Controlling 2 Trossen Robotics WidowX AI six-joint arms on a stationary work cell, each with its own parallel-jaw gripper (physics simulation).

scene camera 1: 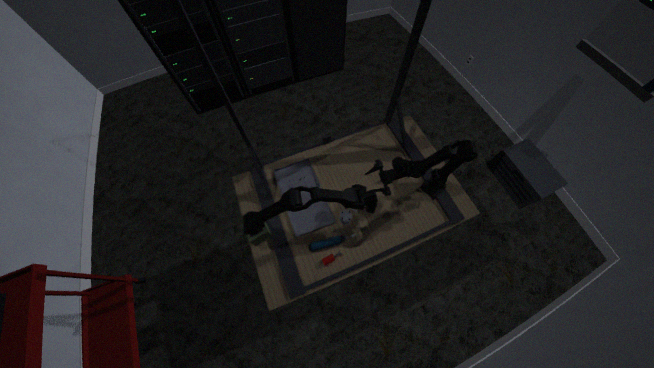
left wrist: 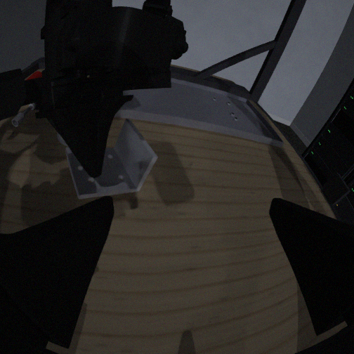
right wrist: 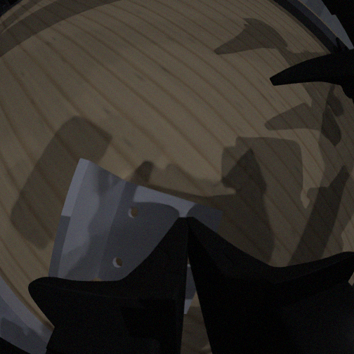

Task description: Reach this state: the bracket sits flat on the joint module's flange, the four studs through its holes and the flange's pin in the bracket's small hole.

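Frame: origin at the left arm's base, x ahead, y left, z up, level; millimetres.
Seen in the pictures: left gripper, between the fingertips: (scene camera 1: 367, 182); left arm's base, origin of its link: (scene camera 1: 433, 186); right arm's base, origin of its link: (scene camera 1: 254, 228).
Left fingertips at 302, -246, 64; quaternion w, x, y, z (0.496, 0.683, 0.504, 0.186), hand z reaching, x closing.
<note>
Pixels of each thing's top centre, then the offset from my left fingertips to it, as dx, dy, dz. "*": a spot on its surface instead.
- pale joint module, centre of its top: (scene camera 1: 346, 214) +199, +55, -17
- grey tray, centre of its top: (scene camera 1: 302, 194) +288, -196, -75
- blue-handled tool, a spot on its surface: (scene camera 1: 326, 243) * +362, +97, -51
- red-handled tool, centre of its top: (scene camera 1: 332, 257) +384, +164, -57
The grey L-shaped bracket (left wrist: 136, 156) (right wrist: 155, 206) rests on the table, its holed plate low and its other plate rising from one edge. My right gripper (left wrist: 94, 175) (right wrist: 185, 224) is shut and empty, its tips over the holed plate; whether they touch it is unclear. The pale joint module (scene camera 1: 346, 216) stands near the right gripper in scene camera 1; its studs and pin are too small to make out. My left gripper (scene camera 1: 378, 180) (left wrist: 195, 206) is open and empty, with the bracket beyond its fingers in the left wrist view.
A grey tray (scene camera 1: 309, 220) (left wrist: 195, 107) lies beside the bracket, under the right arm in scene camera 1. A blue-handled tool (scene camera 1: 326, 243) and a red-handled tool (scene camera 1: 328, 259) lie near the front table edge. Dark frame posts (scene camera 1: 407, 55) rise at the table sides.
</note>
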